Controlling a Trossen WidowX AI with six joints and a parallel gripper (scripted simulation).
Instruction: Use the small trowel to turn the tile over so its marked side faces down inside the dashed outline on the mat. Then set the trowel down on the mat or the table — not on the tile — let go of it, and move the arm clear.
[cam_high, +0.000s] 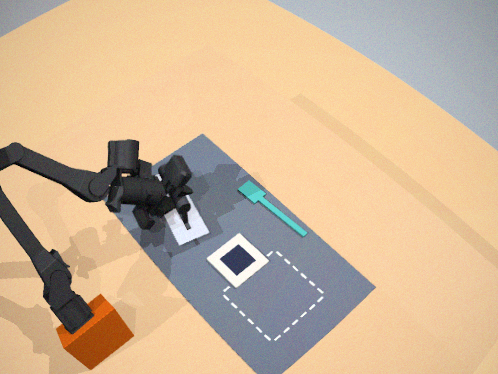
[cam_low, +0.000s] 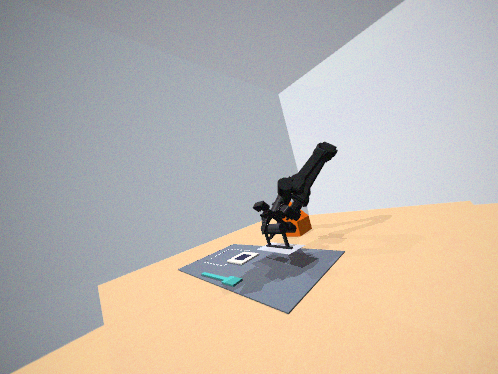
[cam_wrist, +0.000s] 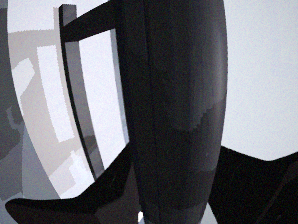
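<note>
The grey mat lies 120 mm to the right of my gripper tip, 110 mm below it and 10 mm ahead of it. Also, from my gripper tip: tile (160 mm to the right, 90 mm below, 20 mm behind); then teal trowel (150 mm ahead, 110 mm to the right, 90 mm below).
</note>
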